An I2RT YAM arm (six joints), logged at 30 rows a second.
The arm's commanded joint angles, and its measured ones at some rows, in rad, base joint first. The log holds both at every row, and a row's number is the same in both.
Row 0, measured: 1.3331 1.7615 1.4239 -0.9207 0.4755 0.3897
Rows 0 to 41, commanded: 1.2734 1.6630 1.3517 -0.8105 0.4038 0.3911; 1.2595 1.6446 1.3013 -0.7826 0.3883 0.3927; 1.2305 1.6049 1.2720 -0.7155 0.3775 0.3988; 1.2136 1.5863 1.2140 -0.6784 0.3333 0.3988; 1.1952 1.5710 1.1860 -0.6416 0.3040 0.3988; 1.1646 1.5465 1.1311 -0.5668 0.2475 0.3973; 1.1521 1.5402 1.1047 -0.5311 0.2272 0.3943; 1.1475 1.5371 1.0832 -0.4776 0.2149 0.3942; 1.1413 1.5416 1.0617 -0.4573 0.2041 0.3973; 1.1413 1.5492 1.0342 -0.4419 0.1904 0.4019; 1.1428 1.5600 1.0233 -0.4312 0.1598 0.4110; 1.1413 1.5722 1.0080 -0.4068 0.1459 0.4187; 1.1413 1.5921 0.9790 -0.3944 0.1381 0.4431; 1.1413 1.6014 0.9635 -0.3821 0.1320 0.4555; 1.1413 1.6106 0.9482 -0.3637 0.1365 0.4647; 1.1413 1.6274 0.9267 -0.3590 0.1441 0.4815; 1.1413 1.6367 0.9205 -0.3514 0.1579 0.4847; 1.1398 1.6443 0.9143 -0.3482 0.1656 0.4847; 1.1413 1.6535 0.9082 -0.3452 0.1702 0.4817; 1.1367 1.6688 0.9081 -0.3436 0.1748 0.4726; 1.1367 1.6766 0.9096 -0.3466 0.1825 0.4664; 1.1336 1.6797 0.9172 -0.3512 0.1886 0.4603; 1.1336 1.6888 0.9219 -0.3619 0.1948 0.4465; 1.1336 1.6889 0.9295 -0.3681 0.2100 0.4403; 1.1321 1.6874 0.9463 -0.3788 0.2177 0.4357; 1.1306 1.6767 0.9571 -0.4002 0.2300 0.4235; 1.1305 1.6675 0.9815 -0.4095 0.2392 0.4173; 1.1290 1.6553 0.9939 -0.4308 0.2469 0.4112; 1.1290 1.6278 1.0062 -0.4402 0.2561 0.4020; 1.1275 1.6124 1.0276 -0.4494 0.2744 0.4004; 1.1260 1.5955 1.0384 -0.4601 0.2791 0.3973; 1.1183 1.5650 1.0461 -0.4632 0.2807 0.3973; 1.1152 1.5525 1.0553 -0.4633 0.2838 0.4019; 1.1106 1.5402 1.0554 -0.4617 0.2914 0.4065; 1.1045 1.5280 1.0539 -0.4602 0.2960 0.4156; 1.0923 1.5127 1.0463 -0.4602 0.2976 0.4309; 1.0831 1.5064 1.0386 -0.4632 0.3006 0.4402; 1.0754 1.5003 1.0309 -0.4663 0.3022 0.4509; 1.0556 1.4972 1.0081 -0.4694 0.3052 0.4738; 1.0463 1.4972 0.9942 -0.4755 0.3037 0.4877; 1.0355 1.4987 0.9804 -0.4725 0.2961 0.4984; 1.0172 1.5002 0.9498 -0.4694 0.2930 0.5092
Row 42, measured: 1.0523 1.5135 1.0035 -0.4488 0.2710 0.4522
